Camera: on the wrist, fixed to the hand. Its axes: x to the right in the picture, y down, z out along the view.
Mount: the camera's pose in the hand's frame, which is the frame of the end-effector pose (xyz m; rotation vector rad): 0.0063 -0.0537 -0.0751 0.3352 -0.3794 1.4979
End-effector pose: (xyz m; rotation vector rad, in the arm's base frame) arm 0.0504 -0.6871 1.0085 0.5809 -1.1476 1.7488
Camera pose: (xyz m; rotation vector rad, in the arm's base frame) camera 0.1026 -0.6108 1.0034 -0.1173 1.2428 -2.2818
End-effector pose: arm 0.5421 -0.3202 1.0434 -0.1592 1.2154 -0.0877
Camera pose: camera 0.4748 -0.3797 1.0212 0.9926 0.6783 0.9938
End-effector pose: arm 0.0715 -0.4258 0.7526 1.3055 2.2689 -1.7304
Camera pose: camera 0.0692 -0.3645 0.8219 1.7085 0.3615 -1.4116
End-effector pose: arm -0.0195 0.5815 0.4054 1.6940 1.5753 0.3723
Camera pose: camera -0.1073 0.6089 0.4152 2.7386 -0.1611 0.4459
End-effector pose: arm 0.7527 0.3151 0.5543 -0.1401 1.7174 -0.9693
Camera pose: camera 0.6671 0.3161 0.5895 0.9883 0.8482 -0.0365
